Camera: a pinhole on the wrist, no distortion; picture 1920 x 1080 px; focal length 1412.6 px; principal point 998.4 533.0 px. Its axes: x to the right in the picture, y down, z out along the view. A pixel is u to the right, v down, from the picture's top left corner.
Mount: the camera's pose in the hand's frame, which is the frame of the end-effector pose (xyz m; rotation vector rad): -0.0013 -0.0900 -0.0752 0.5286 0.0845 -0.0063
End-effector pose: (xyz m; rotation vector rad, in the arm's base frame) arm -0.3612 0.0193 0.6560 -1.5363 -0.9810 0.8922
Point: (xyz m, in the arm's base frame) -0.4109 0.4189 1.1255
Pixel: outside the picture
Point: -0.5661 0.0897 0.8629
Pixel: 779 529
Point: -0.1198 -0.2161 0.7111
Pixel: behind the camera
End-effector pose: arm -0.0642 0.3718 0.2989 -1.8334 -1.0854 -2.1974
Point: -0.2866 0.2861 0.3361
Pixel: behind the camera
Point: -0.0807 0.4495 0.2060
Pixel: 141 1046
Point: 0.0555 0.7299 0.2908
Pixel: 1211 838
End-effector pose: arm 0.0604 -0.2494 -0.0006 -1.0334 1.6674 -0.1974
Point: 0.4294 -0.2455 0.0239
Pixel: 797 869
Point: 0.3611 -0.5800 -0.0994
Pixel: outside the picture
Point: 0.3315 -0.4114 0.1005
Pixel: 1105 164
